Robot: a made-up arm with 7 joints. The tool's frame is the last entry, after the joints. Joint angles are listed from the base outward. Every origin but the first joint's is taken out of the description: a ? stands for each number. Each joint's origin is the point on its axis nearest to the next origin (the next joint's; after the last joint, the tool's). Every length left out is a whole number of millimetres.
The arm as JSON. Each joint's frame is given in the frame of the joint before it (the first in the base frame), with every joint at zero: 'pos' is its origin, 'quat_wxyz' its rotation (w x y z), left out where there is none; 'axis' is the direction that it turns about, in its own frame. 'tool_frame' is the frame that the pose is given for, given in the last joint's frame.
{
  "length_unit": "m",
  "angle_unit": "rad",
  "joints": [
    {
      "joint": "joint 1",
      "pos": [
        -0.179,
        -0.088,
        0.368
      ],
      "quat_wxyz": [
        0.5,
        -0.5,
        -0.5,
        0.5
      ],
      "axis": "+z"
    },
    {
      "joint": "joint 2",
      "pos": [
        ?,
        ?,
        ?
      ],
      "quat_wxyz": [
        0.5,
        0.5,
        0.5,
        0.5
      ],
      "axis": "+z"
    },
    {
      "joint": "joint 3",
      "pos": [
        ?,
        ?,
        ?
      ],
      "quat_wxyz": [
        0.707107,
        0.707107,
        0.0,
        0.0
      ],
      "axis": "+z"
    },
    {
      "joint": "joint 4",
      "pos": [
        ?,
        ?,
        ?
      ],
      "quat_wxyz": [
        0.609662,
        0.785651,
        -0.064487,
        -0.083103
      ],
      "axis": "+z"
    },
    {
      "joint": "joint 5",
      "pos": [
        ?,
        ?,
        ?
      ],
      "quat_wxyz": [
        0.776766,
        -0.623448,
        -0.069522,
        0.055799
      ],
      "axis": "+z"
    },
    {
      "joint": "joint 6",
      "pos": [
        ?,
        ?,
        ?
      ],
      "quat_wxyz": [
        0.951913,
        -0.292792,
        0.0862,
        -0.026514
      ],
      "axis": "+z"
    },
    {
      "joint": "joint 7",
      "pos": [
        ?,
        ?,
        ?
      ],
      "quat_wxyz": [
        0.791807,
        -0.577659,
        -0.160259,
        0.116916
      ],
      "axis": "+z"
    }
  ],
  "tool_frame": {
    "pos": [
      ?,
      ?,
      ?
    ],
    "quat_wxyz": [
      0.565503,
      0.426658,
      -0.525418,
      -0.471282
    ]
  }
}
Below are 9 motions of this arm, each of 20 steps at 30 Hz.
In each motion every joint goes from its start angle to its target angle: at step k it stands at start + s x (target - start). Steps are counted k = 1, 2, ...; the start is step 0. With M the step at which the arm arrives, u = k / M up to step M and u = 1 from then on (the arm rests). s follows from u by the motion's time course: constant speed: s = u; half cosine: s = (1 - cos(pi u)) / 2; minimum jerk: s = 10 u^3 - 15 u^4 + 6 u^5.
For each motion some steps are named. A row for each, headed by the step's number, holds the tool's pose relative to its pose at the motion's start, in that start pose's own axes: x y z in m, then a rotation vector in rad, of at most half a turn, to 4 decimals.
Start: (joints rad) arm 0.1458 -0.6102 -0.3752 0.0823 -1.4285 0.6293 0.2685
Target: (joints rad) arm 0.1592 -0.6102 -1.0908 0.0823 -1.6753 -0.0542 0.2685
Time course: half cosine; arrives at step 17
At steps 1, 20:
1: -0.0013 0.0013 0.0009 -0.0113 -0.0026 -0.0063
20: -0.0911 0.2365 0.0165 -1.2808 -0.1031 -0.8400

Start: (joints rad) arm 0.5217 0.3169 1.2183 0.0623 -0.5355 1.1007 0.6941
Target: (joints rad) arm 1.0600 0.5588 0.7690 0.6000 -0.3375 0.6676 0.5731
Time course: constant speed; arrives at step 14
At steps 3, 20:
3: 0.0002 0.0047 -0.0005 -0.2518 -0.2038 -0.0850
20: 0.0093 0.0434 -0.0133 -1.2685 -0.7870 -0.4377

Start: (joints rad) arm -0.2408 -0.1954 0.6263 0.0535 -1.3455 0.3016 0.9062
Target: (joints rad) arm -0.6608 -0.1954 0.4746 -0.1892 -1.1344 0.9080 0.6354
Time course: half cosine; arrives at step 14
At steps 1, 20:
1: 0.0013 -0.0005 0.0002 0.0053 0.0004 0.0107
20: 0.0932 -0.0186 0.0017 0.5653 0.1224 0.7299

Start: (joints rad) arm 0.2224 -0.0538 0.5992 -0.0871 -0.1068 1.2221 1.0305
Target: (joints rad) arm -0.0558 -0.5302 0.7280 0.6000 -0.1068 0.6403 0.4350
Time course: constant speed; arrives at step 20
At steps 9, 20:
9: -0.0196 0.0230 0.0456 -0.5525 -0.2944 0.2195
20: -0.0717 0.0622 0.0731 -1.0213 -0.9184 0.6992

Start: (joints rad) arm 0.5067 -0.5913 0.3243 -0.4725 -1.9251 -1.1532 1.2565
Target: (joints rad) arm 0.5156 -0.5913 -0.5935 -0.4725 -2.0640 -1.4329 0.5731
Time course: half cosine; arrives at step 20
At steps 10, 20:
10: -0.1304 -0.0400 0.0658 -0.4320 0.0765 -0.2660
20: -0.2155 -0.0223 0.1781 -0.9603 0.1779 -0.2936

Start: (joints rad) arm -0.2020 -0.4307 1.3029 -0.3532 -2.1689 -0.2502 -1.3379
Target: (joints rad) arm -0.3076 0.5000 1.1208 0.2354 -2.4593 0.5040 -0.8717
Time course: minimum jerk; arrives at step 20
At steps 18, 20:
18: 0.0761 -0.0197 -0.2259 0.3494 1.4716 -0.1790
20: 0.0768 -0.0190 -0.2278 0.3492 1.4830 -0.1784

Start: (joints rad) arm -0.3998 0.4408 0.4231 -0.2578 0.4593 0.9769 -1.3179
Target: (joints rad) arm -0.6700 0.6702 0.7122 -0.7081 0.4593 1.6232 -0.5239
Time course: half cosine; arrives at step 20
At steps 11, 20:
11: -0.0524 -0.0060 0.0059 0.0561 0.6756 -0.8017
20: -0.0936 0.0252 0.0235 0.2771 0.9633 -1.4406

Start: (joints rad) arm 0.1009 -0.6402 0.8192 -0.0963 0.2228 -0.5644 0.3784
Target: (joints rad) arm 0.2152 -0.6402 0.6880 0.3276 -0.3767 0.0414 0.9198
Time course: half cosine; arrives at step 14
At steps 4, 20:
4: -0.0044 -0.0077 0.0143 -0.0265 0.1002 -0.0100
20: -0.0501 0.0010 0.0700 -0.0625 0.4732 -0.1521

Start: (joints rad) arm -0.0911 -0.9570 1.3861 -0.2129 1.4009 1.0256 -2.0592
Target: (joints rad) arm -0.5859 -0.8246 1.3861 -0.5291 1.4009 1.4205 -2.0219
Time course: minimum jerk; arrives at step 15
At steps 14, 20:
14: -0.1172 0.0317 0.0063 -0.0769 0.1724 -0.7564
20: -0.1175 0.0319 0.0064 -0.0771 0.1732 -0.7585

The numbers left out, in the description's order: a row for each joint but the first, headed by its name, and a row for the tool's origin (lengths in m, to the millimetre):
joint 2: 0.037 -0.047 0.0
joint 3: -0.009 -0.026 0.0
joint 4: -0.031 0.121 0.0
joint 5: -0.021 0.02 0.0
joint 6: 0.041 -0.178 0.0
joint 7: 0.041 -0.028 0.0
tool: -0.036 -0.061 0.0

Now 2 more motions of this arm.
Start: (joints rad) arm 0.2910 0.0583 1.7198 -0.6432 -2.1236 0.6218 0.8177
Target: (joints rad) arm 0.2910 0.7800 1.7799 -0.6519 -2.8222 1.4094 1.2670
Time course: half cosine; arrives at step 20
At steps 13, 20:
13: 0.0249 0.0097 0.0362 0.5075 0.7743 0.1510
20: 0.0407 0.0207 0.0538 0.6878 1.0341 0.2054

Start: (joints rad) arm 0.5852 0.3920 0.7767 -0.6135 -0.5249 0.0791 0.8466
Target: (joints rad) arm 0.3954 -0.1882 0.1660 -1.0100 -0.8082 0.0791 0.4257
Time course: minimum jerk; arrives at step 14
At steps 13, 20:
13: -0.1015 0.0566 -0.0014 -0.3528 -0.4899 -0.5709
20: -0.1018 0.0568 -0.0016 -0.3533 -0.4915 -0.5725

